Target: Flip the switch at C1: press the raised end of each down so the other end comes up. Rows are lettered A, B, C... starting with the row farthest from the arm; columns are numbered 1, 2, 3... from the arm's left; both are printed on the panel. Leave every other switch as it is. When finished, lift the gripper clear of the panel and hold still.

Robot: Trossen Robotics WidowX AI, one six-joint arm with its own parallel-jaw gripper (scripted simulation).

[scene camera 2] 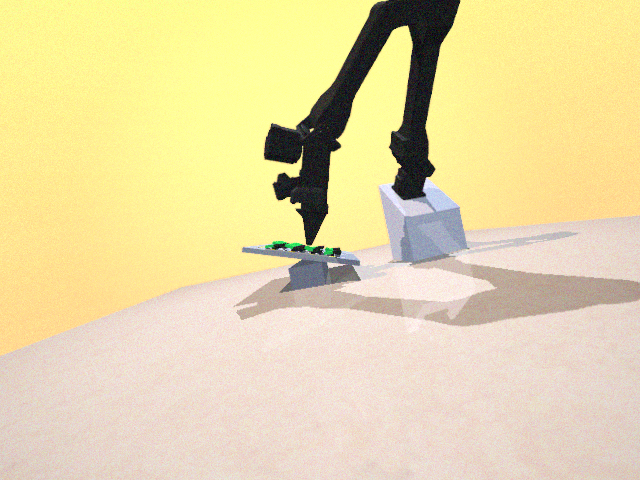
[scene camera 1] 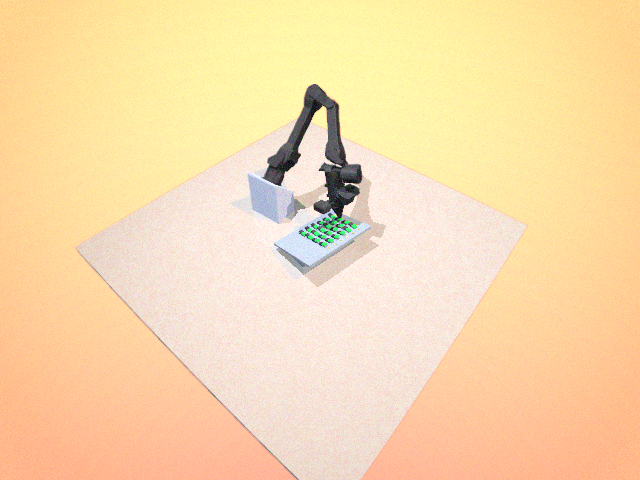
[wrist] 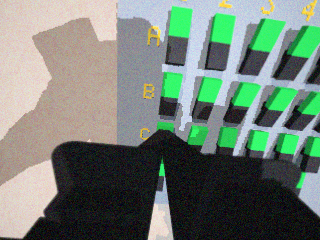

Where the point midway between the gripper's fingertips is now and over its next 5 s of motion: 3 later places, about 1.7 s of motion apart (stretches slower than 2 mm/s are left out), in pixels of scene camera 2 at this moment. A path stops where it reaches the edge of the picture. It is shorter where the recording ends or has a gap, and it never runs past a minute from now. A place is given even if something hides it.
The gripper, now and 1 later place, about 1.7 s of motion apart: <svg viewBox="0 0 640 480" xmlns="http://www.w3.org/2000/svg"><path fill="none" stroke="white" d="M309 245L310 232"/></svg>
